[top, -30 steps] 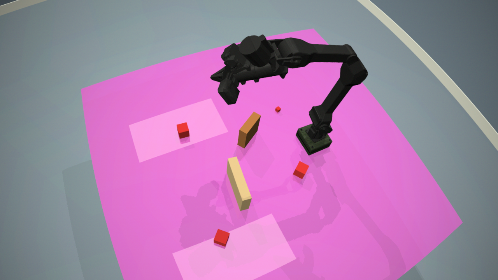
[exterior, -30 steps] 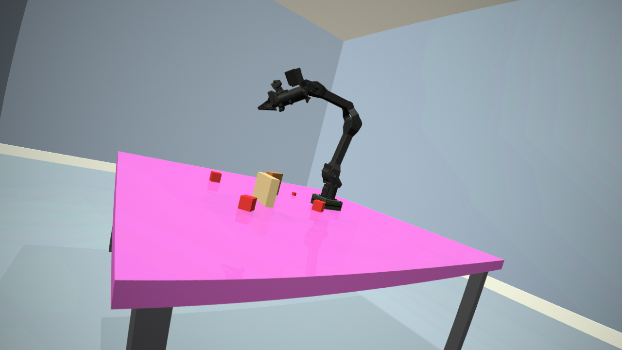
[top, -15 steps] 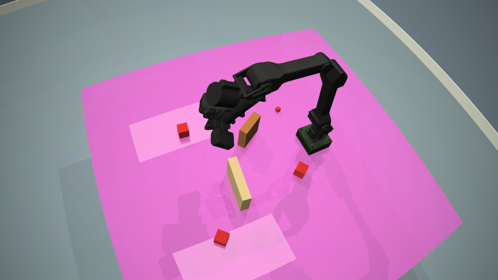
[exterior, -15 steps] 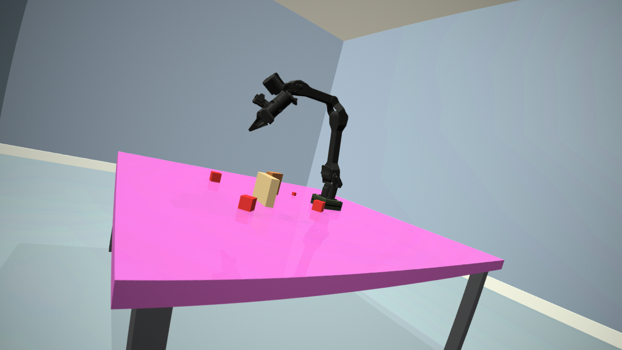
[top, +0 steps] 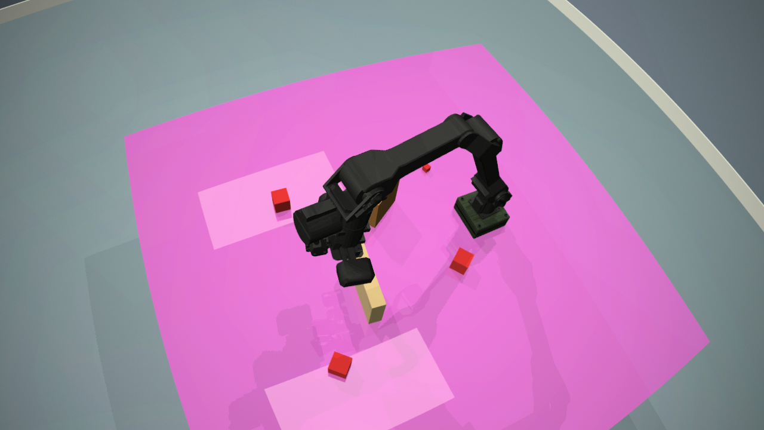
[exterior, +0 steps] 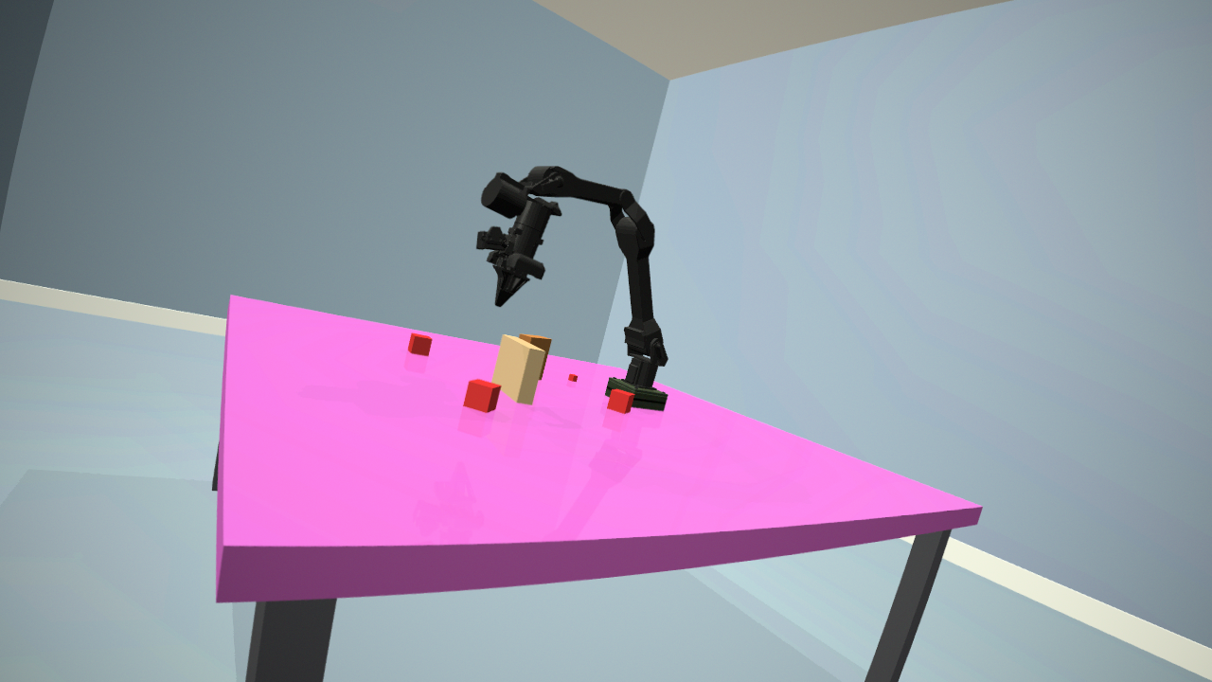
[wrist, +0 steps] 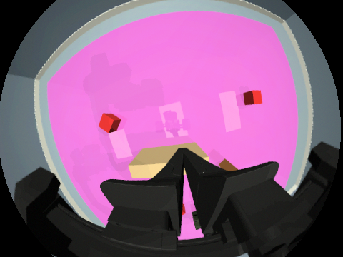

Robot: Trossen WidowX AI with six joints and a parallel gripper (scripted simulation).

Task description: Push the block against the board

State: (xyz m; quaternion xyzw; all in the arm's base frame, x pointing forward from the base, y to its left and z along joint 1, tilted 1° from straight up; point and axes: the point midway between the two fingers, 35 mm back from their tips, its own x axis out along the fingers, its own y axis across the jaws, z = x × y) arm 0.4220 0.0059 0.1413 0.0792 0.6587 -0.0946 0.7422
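The board is 50 mm behind my gripper tip, 40 mm to the left of it and 100 mm below it. Also, from my gripper tip: tiny red cube 380 mm behind, 190 mm to the right, 150 mm below; then square block 200 mm behind, 140 mm to the right, 100 mm below.
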